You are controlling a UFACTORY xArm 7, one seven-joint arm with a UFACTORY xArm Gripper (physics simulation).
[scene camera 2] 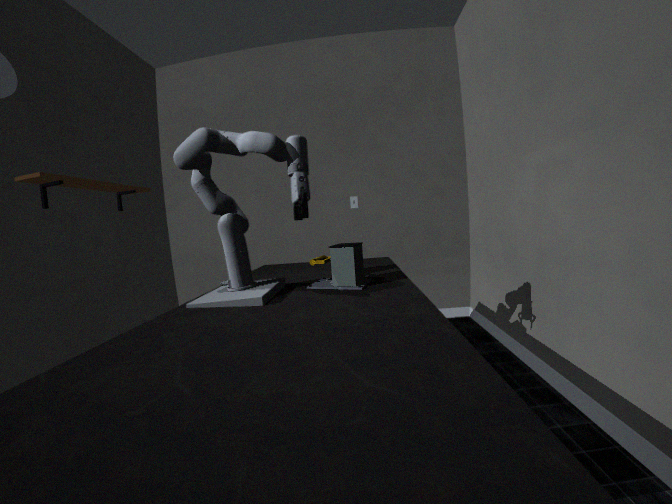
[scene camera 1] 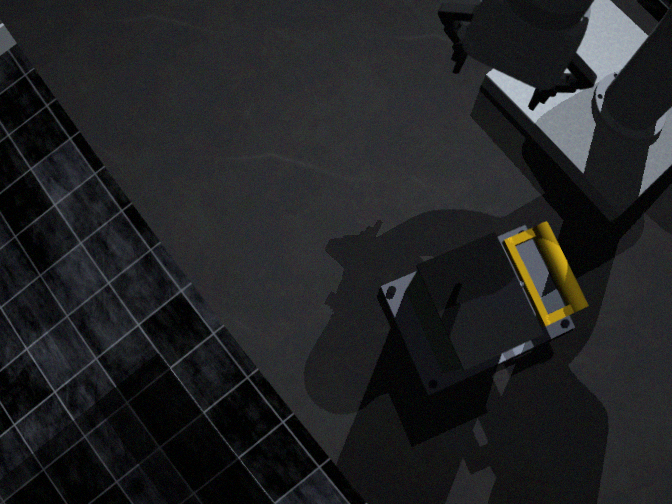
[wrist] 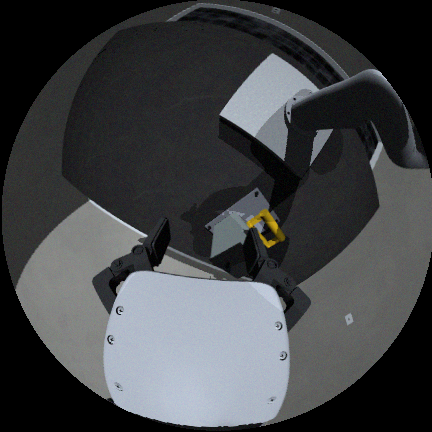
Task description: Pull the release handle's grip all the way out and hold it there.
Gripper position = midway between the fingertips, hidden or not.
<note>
In view: my gripper (scene camera 1: 497,81) and a base plate (scene camera 1: 420,351).
My gripper also shows in scene camera 2 (scene camera 2: 301,219) and in the wrist view (wrist: 207,232). The base plate shows as well in the wrist view (wrist: 251,204).
</note>
